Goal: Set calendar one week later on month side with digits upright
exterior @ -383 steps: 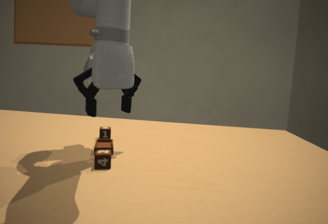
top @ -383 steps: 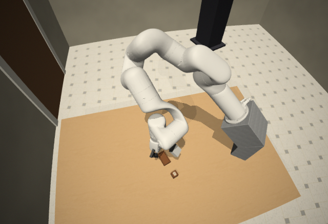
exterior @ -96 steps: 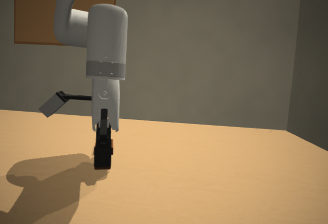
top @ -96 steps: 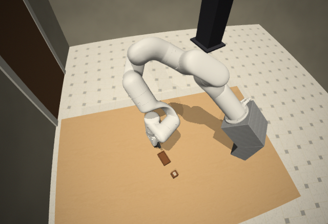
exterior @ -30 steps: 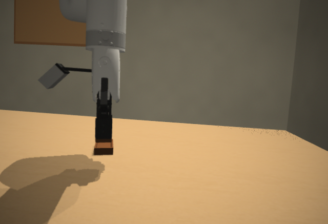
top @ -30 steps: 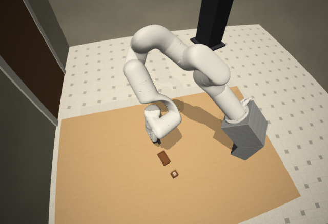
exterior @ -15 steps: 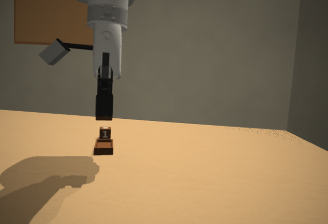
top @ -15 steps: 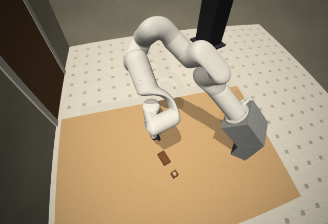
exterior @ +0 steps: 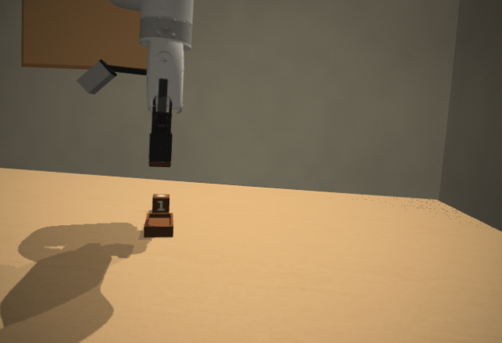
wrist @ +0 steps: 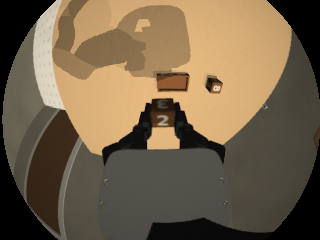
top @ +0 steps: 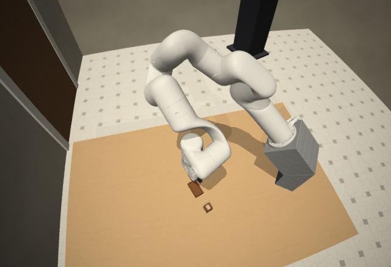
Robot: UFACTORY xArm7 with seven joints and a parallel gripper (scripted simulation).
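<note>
Now: hand 13 cm above the brown tray and 3 cm to the right of it.
</note>
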